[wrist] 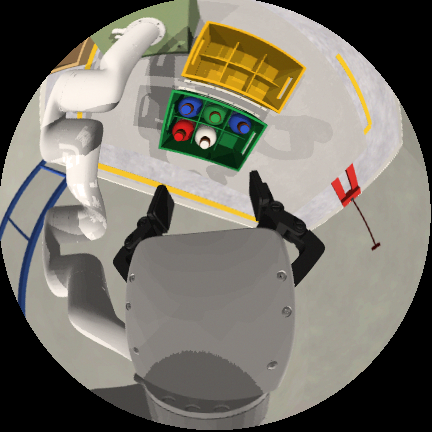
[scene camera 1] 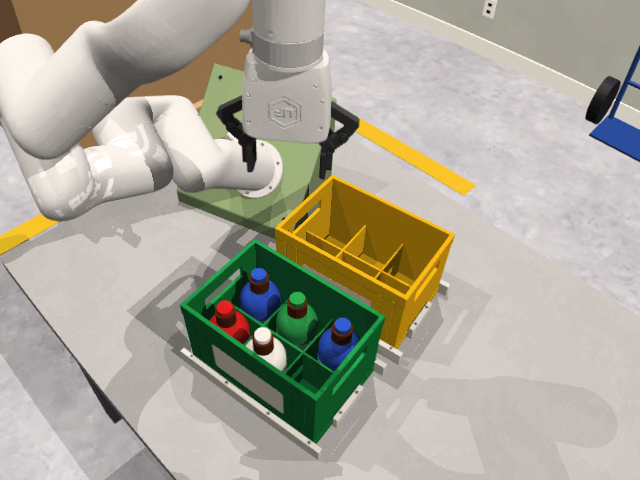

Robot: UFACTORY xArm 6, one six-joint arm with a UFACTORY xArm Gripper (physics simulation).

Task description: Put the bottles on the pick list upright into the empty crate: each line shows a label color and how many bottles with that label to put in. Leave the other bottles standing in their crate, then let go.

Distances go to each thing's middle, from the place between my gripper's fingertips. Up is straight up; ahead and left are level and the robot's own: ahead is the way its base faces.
Right now the green bottle [scene camera 1: 297,322] is 360 mm below my hand and 20 mm to the left of it. Round my hand: white bottle [scene camera 1: 263,343]: 360 mm below, 70 mm to the right, 20 mm ahead; red bottle [scene camera 1: 232,322]: 360 mm below, 80 mm to the right, 60 mm behind.
